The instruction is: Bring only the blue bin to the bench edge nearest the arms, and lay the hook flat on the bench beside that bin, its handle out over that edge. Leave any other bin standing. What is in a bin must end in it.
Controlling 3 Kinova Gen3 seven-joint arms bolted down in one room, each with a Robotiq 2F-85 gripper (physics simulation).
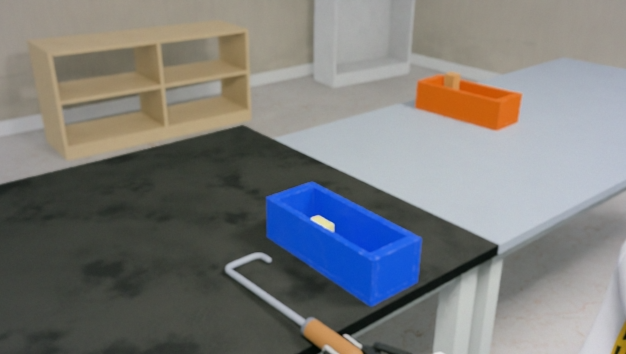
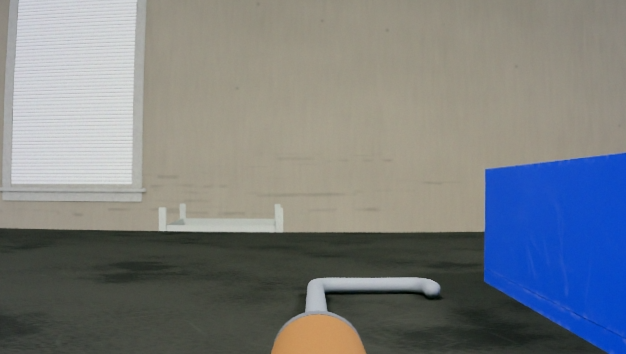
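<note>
The blue bin (image 1: 320, 260) (image 2: 555, 235) stands upright on the black bench (image 1: 150, 225) (image 2: 150, 310), its short end close to the front edge. A pale yellow block (image 1: 322, 223) is inside it. The hook (image 1: 270, 297) (image 2: 370, 285) is level beside the bin, apart from it, its grey rod at or just above the bench top and its bent tip turned toward the bin. Its orange handle (image 1: 327, 336) (image 2: 319, 335) reaches over the front edge. Arm2's gripper (image 1: 341, 345) is shut on the handle, mostly cut off by the frame. Arm1's and arm3's grippers do not show.
An orange bin (image 1: 457, 107) with a tan block (image 1: 452, 81) stands on the adjoining grey-blue table (image 1: 390, 165). A wooden shelf unit (image 1: 161, 85) and a grey cabinet (image 1: 324, 45) stand behind. Part of a white arm (image 1: 607, 300) shows at the right.
</note>
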